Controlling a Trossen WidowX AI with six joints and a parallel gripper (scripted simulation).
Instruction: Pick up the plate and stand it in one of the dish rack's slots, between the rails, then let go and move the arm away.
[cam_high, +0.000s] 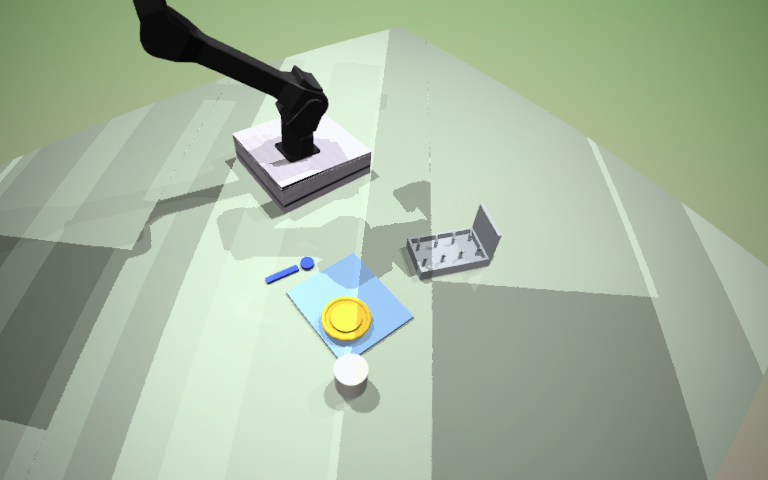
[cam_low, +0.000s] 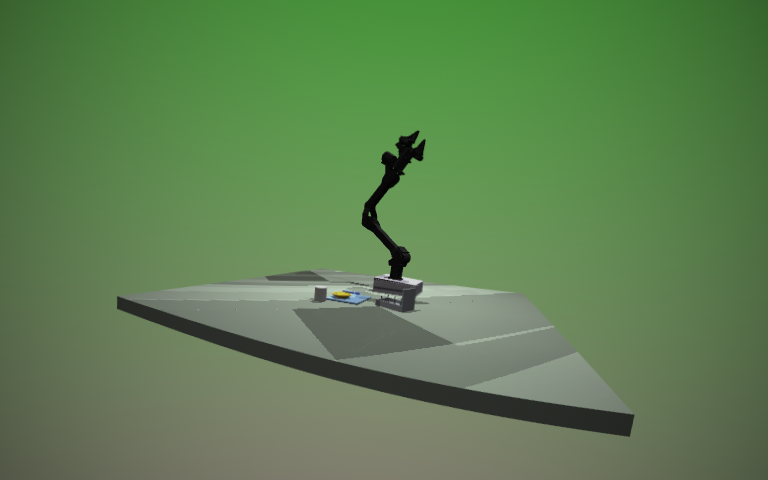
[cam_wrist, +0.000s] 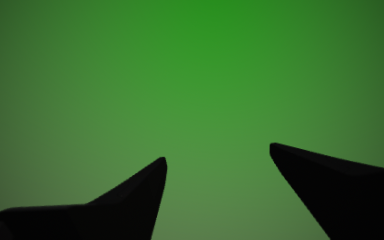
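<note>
Now: gripper tip 75 cm above the yellow plate, 36 cm short of it and 18 cm to the left of it. From my gripper tip the other things lie so: grey dish rack 74 cm below, 36 cm ahead, 4 cm to the left; then blue spoon 76 cm below, 24 cm ahead, 19 cm to the right; then white cup 74 cm below, 44 cm ahead, 23 cm to the right.
</note>
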